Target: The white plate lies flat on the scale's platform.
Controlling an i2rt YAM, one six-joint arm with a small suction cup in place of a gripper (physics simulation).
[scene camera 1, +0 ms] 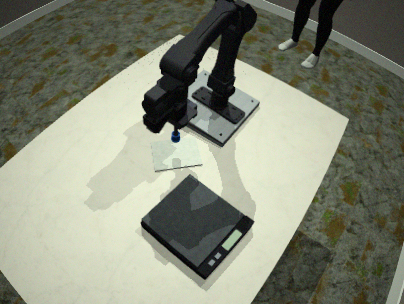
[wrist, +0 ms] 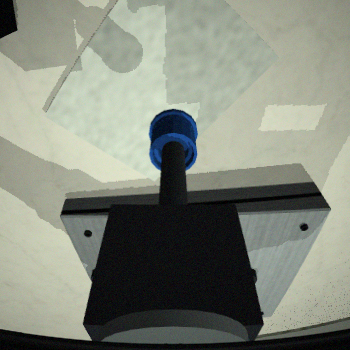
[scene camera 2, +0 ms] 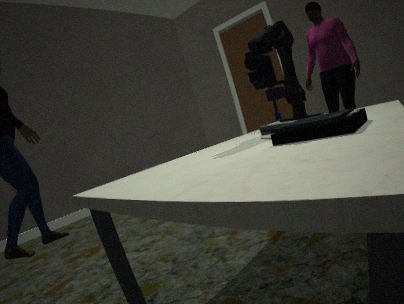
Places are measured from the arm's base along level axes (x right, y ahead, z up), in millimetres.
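Pixels of known places: hand at its tool point: (scene camera 1: 175, 138) (wrist: 172, 130) (scene camera 2: 278, 119); arm's base at its link origin: (scene camera 1: 218, 105) (scene camera 2: 300, 118).
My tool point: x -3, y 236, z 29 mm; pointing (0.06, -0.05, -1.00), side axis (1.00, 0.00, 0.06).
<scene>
Ahead of a thing's pixels: the offset from my tool point to its middle. Level surfaces: height alone.
The white plate {dx -9, dy +10, dz -56 mm} (scene camera 1: 170, 156) (wrist: 117, 125) is a thin pale square lying flat on the table between the arm's base and the scale. It is apart from the scale. The black scale {dx -221, dy +168, dz -37 mm} (scene camera 1: 185, 215) (scene camera 2: 322, 127) has a dark square platform, with a small display and two buttons along one edge; a dark corner of it (wrist: 6, 19) shows in the wrist view. My gripper, a blue suction cup (scene camera 1: 175, 137) (scene camera 2: 277, 116) (wrist: 173, 127), points down a little above the plate, near its edge on the base side. It is open and holds nothing.
The arm's grey metal base plate (scene camera 1: 215, 131) (wrist: 280, 260) lies close behind the white plate. All stand on a pale table {dz -59 mm} (scene camera 1: 295, 130) (scene camera 2: 200, 175). A person in a pink top (scene camera 2: 330, 45) stands behind the table, and another person (scene camera 2: 17, 175) is at the left.
</scene>
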